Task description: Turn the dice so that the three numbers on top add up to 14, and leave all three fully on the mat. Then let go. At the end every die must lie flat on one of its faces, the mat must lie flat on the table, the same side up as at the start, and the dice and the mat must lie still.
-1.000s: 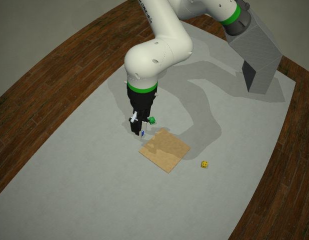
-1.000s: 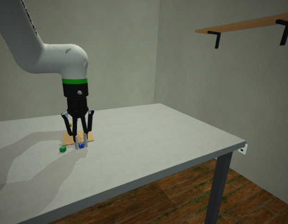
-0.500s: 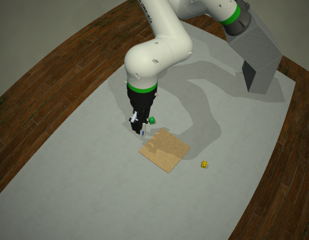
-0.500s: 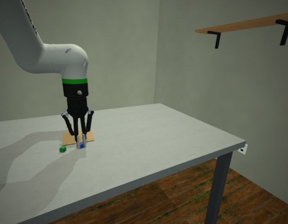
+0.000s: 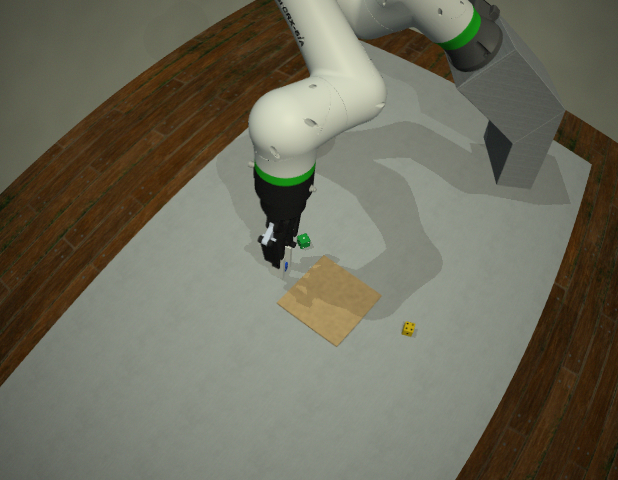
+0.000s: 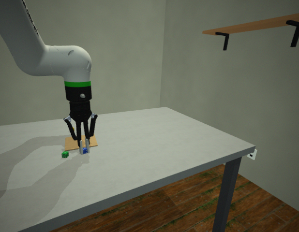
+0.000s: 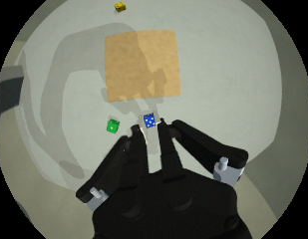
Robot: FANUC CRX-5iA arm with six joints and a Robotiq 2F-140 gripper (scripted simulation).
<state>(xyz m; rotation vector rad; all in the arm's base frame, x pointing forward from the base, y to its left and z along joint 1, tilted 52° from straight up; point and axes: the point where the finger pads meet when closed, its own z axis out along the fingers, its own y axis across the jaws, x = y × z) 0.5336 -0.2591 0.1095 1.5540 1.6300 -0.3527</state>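
My hand is 110 mm to the right of the tan mat, 30 mm short of it and 30 mm above it. Also, from my hand: yellow die (270 mm to the left, 40 mm ahead, 20 mm below); green die (70 mm behind, 20 mm to the left, 20 mm below); blue die (20 mm below).
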